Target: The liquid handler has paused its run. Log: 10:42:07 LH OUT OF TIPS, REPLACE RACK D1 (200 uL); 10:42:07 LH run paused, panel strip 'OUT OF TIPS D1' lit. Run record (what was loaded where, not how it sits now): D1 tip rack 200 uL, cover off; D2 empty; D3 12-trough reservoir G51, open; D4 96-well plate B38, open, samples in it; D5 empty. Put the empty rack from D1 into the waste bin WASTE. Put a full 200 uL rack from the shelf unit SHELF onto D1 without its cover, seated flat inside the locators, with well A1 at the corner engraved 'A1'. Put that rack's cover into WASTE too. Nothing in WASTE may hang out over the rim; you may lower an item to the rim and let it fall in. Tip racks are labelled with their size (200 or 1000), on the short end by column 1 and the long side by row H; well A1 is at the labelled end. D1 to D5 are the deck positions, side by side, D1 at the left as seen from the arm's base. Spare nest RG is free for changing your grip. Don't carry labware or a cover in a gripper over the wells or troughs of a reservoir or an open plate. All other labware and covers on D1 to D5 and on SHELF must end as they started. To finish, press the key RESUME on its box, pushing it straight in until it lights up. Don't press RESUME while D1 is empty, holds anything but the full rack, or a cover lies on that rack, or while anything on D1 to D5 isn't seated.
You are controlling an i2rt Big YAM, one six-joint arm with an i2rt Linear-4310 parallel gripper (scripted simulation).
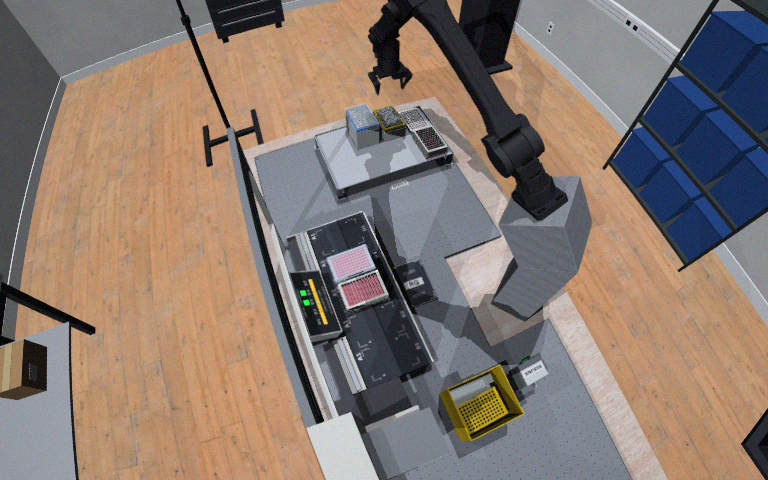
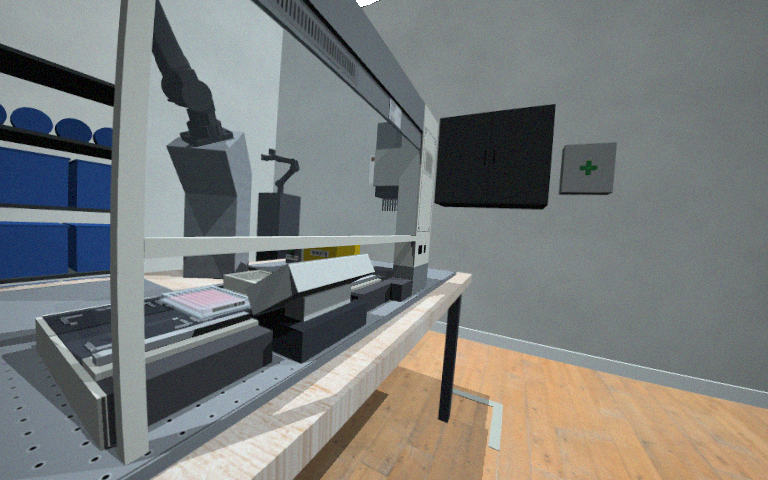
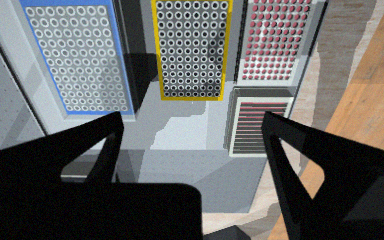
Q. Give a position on a shelf unit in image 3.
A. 161, 125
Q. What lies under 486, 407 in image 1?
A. A yellow tip rack.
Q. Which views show my gripper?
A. Image 1 and image 3 only.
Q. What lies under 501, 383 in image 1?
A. A yellow waste bin.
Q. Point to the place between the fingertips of my gripper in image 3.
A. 192, 119
